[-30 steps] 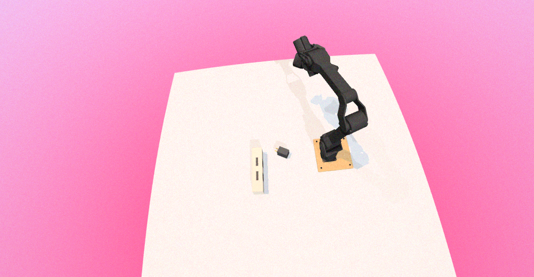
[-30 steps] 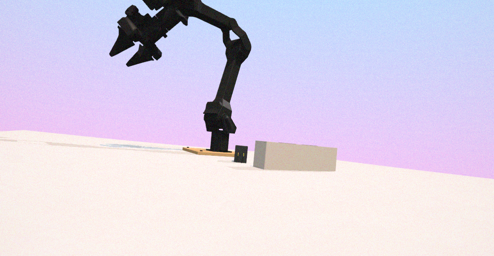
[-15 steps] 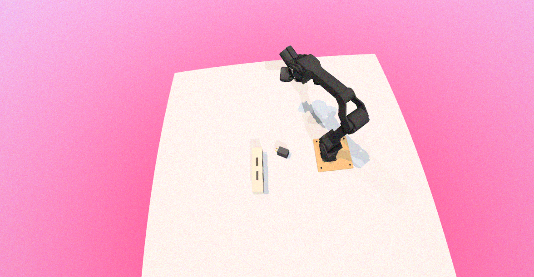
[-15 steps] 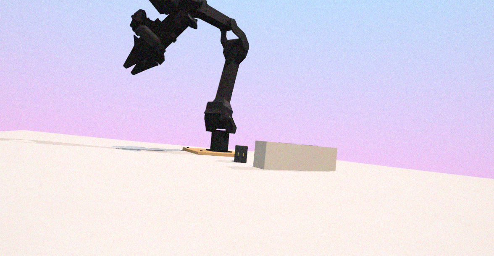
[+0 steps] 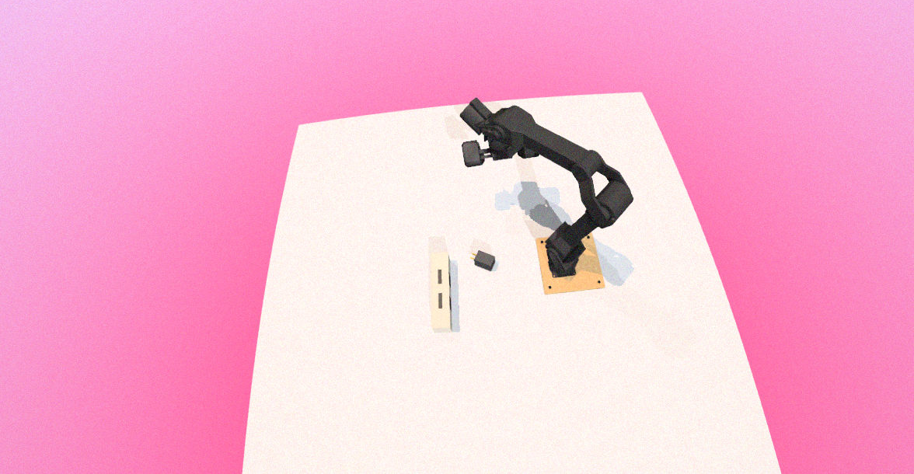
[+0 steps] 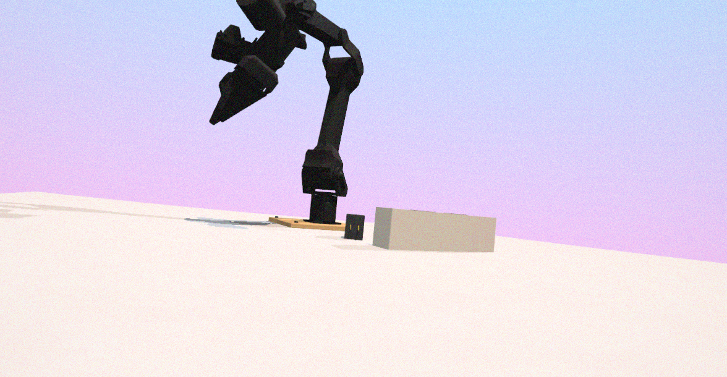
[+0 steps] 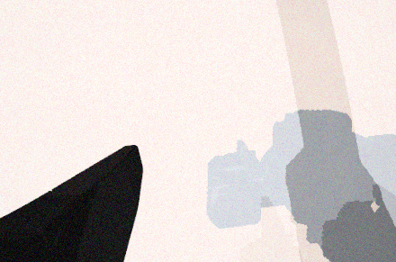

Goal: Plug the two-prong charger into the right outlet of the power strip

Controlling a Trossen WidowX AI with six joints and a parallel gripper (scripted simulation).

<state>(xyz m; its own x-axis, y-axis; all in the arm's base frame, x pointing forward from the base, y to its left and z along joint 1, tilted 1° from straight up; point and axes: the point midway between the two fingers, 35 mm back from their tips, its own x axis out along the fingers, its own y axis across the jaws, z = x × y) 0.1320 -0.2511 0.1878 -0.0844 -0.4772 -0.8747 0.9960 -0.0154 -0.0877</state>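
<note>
Right now my gripper tip is 230 mm to the right of the two-prong charger, 140 mm above it and 90 mm short of it.
</note>
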